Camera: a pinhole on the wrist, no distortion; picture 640 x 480 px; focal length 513.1 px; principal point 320.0 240.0 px. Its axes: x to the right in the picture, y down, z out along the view. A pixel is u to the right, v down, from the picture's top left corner.
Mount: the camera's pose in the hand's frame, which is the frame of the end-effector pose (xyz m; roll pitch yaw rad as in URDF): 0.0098 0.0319 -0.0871 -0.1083 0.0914 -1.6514
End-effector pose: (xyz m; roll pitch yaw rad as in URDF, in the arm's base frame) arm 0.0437 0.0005 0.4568 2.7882 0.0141 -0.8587
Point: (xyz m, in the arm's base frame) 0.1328 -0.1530 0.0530
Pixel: 403.9 370.6
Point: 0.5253 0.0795 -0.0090
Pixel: outside the picture
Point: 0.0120 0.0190 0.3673
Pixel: 434.3 69.2
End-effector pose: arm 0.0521 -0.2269 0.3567 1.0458 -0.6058 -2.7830
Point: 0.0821 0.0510 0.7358
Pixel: 79.3 278.6
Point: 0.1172 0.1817 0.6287
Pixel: 198.0 156.7
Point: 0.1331 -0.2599 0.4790
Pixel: outside the picture
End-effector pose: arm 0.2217 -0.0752 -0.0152 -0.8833 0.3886 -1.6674
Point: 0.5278 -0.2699 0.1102
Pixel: 224.6 288.8
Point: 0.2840 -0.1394 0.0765
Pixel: 442.5 219.8
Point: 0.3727 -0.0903 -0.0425
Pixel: 31.0 167.5
